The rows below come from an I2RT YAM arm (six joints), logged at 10 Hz.
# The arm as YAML. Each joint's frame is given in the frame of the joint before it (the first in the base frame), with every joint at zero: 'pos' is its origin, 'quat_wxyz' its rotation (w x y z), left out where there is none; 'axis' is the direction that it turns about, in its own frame. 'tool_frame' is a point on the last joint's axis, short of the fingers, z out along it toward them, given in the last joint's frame.
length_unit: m
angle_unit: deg
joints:
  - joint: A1
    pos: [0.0, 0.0, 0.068]
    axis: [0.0, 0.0, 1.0]
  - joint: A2
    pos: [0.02, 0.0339, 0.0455]
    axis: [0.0, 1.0, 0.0]
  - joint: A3
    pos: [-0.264, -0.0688, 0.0]
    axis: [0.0, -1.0, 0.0]
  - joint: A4
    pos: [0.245, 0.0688, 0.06]
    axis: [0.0, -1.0, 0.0]
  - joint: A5
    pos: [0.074, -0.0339, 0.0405]
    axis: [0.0, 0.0, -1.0]
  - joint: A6
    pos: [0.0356, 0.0, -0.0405]
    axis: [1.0, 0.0, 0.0]
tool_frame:
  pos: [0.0, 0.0, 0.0]
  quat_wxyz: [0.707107, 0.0, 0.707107, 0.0]
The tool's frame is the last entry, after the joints.
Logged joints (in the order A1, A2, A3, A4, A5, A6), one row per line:
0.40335, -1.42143, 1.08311, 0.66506, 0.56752, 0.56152
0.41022, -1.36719, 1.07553, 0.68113, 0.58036, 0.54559
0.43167, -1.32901, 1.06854, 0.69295, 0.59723, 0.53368
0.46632, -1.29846, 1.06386, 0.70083, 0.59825, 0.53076
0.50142, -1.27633, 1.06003, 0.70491, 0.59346, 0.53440
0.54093, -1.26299, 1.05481, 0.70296, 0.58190, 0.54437
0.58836, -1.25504, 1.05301, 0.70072, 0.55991, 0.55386
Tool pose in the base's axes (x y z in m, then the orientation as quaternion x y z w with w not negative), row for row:
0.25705, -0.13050, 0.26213, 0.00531, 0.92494, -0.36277, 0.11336
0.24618, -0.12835, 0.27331, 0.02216, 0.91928, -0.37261, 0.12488
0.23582, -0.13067, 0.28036, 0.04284, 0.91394, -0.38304, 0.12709
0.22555, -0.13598, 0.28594, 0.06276, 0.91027, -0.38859, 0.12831
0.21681, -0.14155, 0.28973, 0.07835, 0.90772, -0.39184, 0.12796
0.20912, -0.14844, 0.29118, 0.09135, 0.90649, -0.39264, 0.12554
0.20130, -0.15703, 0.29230, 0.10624, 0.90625, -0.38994, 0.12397
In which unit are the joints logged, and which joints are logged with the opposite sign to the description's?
The joints are logged in radians. Opposite sign: A1, A2, A4, A6.
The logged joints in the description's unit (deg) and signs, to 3 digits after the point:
-23.110, 81.442, 62.058, -38.105, 32.517, -32.173
-23.504, 78.334, 61.623, -39.026, 33.252, -31.260
-24.733, 76.147, 61.223, -39.703, 34.219, -30.578
-26.718, 74.396, 60.955, -40.155, 34.277, -30.410
-28.729, 73.128, 60.735, -40.388, 34.003, -30.619
-30.993, 72.364, 60.436, -40.277, 33.340, -31.190
-33.711, 71.908, 60.333, -40.148, 32.080, -31.734

